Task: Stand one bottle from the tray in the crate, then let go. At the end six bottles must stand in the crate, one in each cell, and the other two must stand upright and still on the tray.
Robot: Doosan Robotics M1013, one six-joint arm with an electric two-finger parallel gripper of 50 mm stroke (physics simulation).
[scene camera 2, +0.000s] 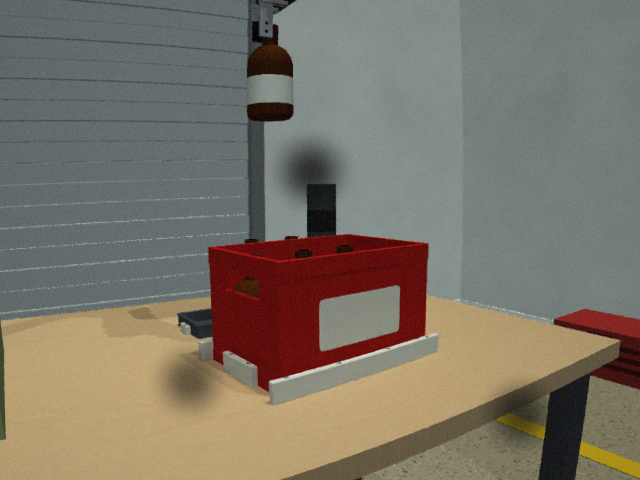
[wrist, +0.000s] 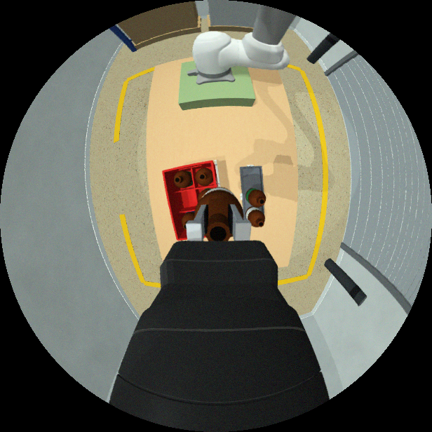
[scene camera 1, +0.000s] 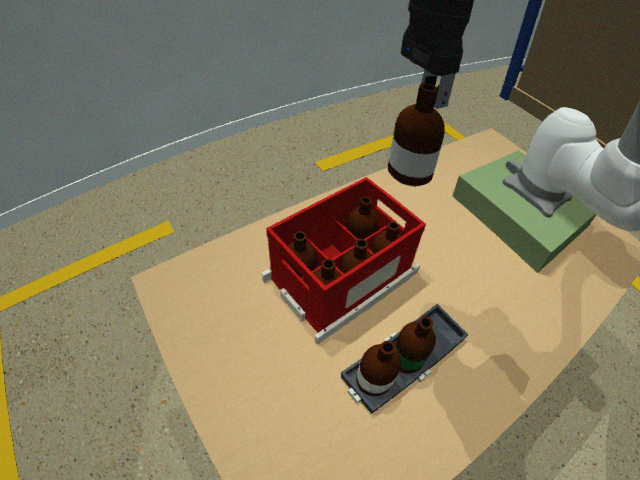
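Where they show: gripper, between the fingertips: (scene camera 2: 261, 39) (scene camera 1: 432, 101); arm's base, origin of its link: (scene camera 1: 537, 190).
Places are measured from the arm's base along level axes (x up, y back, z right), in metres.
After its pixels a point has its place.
My gripper (scene camera 1: 433, 94) @(x 0.423, y -0.612, z 0.026 m) (scene camera 2: 266, 34) @(x 0.423, y -0.612, z 0.026 m) (wrist: 217, 213) is shut on the neck of a brown bottle with a white label (scene camera 1: 416, 155) @(x 0.355, y -0.654, z 0.002 m) (scene camera 2: 270, 88) @(x 0.337, y -0.609, z 0.059 m) (wrist: 218, 202). The bottle hangs upright, high above the level of the red crate (scene camera 1: 336, 305) @(x 0.014, y -0.748, z 0.028 m) (scene camera 2: 245, 330) @(x -0.005, y -0.517, z 0.144 m) (wrist: 172, 210). Several brown bottles stand in the crate; the middle cell of its far row in scene camera 1 is empty. The held bottle hides part of the crate in the wrist view. A white-labelled bottle (scene camera 1: 378, 367) @(x 0.044, y -0.776, z -0.132 m) (wrist: 256, 218) and a green-labelled bottle (scene camera 1: 415, 343) @(x 0.043, y -0.690, z -0.135 m) (wrist: 257, 198) stand upright on the dark tray (scene camera 1: 445, 330) @(x -0.071, y -0.551, z -0.126 m) (scene camera 2: 195, 323) @(x -0.051, y -0.531, z -0.083 m) (wrist: 251, 176).
Pale guide strips (scene camera 1: 361, 307) (scene camera 2: 356, 365) lie along the crate's base. The green block (scene camera 1: 516, 222) @(x 0.009, y -0.201, z -0.043 m) (wrist: 217, 95) under the white robot base (scene camera 1: 550, 149) @(x 0.180, y -0.073, z 0.000 m) (wrist: 212, 52) stands on the same wooden table (scene camera 1: 217, 330) @(x -0.077, y -0.966, z 0.156 m) (scene camera 2: 129, 413) @(x -0.076, y -0.342, z 0.172 m) (wrist: 200, 132).
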